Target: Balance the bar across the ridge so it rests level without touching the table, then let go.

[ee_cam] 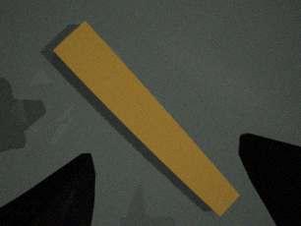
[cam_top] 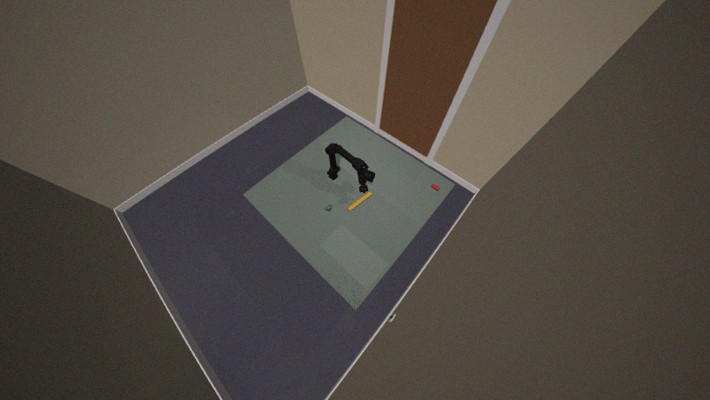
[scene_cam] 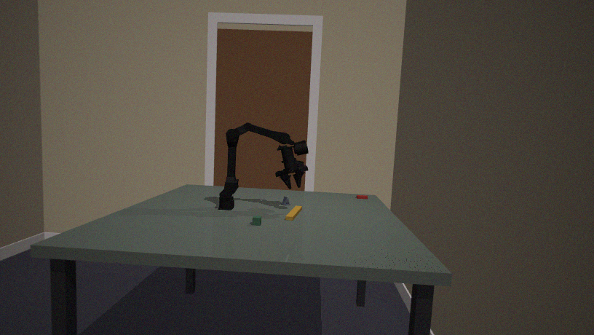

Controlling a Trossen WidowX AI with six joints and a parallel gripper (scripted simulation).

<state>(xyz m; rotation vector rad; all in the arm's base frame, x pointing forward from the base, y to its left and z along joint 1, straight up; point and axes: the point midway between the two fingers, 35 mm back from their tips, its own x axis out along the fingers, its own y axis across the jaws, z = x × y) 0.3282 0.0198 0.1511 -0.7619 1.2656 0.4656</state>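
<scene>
The yellow bar lies 11 cm below my gripper tip, 5 cm to the right of it and 1 cm ahead of it. From my gripper tip the other things lie so: green cube (27 cm to the right, 14 cm behind, 10 cm below); flat red block (48 cm to the left, 40 cm ahead, 11 cm below).
</scene>
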